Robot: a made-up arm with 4 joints. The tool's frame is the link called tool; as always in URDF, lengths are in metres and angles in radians. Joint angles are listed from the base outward.
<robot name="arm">
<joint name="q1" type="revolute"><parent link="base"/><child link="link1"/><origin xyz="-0.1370 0.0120 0.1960" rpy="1.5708 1.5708 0.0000"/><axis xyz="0 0 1"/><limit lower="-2.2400" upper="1.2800"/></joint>
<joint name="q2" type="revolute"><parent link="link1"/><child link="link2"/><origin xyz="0.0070 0.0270 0.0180" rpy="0.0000 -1.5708 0.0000"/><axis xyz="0 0 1"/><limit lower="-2.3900" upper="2.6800"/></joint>
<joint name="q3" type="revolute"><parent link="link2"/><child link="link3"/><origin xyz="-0.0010 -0.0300 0.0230" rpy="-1.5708 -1.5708 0.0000"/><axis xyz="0 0 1"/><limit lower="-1.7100" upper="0.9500"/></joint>
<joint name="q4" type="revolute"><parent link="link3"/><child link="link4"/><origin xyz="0.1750 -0.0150 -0.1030" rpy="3.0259 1.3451 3.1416"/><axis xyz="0 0 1"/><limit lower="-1.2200" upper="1.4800"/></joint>
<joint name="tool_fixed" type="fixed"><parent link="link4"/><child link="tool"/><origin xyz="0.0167 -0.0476 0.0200" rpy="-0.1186 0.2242 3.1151"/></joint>
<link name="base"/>
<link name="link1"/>
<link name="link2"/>
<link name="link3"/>
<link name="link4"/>
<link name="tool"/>
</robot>
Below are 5 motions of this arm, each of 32 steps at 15 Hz.
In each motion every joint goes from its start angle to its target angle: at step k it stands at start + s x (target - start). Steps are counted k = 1, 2, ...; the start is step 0. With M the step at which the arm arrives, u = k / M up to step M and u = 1 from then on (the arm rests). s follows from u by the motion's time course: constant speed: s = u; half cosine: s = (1 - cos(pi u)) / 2; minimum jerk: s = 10 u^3 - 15 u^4 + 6 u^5.
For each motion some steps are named. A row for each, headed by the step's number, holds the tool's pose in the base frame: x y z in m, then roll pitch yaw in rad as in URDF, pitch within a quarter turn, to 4 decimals.
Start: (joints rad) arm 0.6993 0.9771 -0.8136 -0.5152
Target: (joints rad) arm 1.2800 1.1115 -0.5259 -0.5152
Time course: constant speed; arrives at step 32
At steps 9, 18, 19, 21, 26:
9: -0.3594 -0.0203 0.1279 -1.2844 -0.8950 1.0074
18: -0.3530 -0.0334 0.1076 -1.4254 -0.9327 1.1749
19: -0.3522 -0.0348 0.1055 -1.4424 -0.9353 1.1945
21: -0.3504 -0.0377 0.1011 -1.4768 -0.9397 1.2340
26: -0.3454 -0.0449 0.0905 -1.5650 -0.9448 1.3336

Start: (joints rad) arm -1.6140 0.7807 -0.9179 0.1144
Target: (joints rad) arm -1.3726 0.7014 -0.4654 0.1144
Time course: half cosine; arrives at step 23
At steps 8, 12, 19, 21, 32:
8: -0.0309 0.0146 0.4117 0.7863 0.7250 1.6461
12: -0.0234 0.0104 0.4109 0.8108 0.7405 1.5740
19: -0.0142 0.0000 0.4103 0.8410 0.7548 1.4583
21: -0.0132 -0.0018 0.4102 0.8448 0.7559 1.4416
32: -0.0128 -0.0024 0.4102 0.8460 0.7562 1.4359

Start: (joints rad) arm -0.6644 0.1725 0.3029 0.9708
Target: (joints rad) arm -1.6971 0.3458 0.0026 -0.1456
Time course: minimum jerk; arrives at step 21
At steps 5, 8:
5: -0.1060 -0.0602 0.4465 0.6130 0.2013 1.0074
8: -0.0514 -0.0457 0.4366 0.7708 0.4681 0.9710

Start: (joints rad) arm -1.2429 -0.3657 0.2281 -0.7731
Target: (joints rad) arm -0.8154 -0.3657 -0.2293 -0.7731
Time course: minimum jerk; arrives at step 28
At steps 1, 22, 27, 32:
1: 0.0535 0.0469 0.3443 -1.0609 0.5571 -1.7193
22: -0.0156 0.1277 0.3679 -0.8142 0.3386 -1.2647
27: -0.0216 0.1333 0.3677 -0.8026 0.3140 -1.2392
32: -0.0216 0.1333 0.3677 -0.8025 0.3138 -1.2390

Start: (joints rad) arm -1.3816 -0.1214 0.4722 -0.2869
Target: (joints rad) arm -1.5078 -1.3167 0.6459 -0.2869
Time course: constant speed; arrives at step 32
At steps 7, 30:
7: 0.0616 0.0081 0.3495 -0.9780 0.9735 -1.6365
30: 0.0705 0.1061 0.2928 -0.8463 0.1397 -1.7596

